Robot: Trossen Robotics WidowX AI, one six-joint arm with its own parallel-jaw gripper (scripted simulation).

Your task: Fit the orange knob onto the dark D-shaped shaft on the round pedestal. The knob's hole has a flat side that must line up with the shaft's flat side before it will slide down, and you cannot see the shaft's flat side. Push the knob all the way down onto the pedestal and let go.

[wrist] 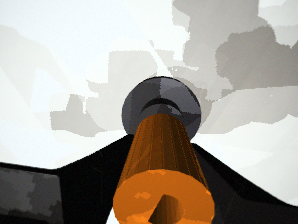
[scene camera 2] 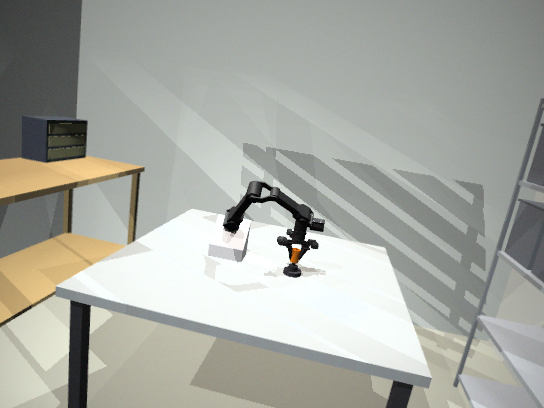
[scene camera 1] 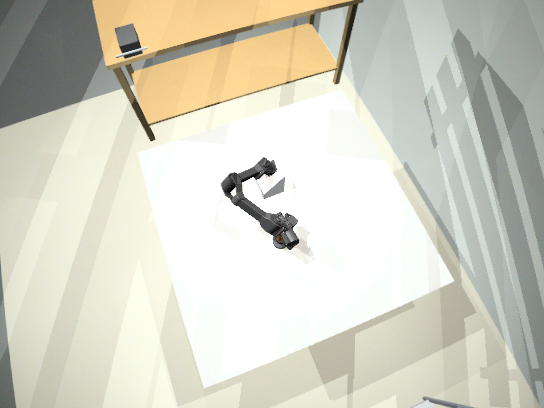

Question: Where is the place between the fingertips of my gripper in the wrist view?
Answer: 160,144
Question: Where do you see a dark round pedestal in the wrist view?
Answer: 160,94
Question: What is my gripper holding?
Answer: An orange knob.
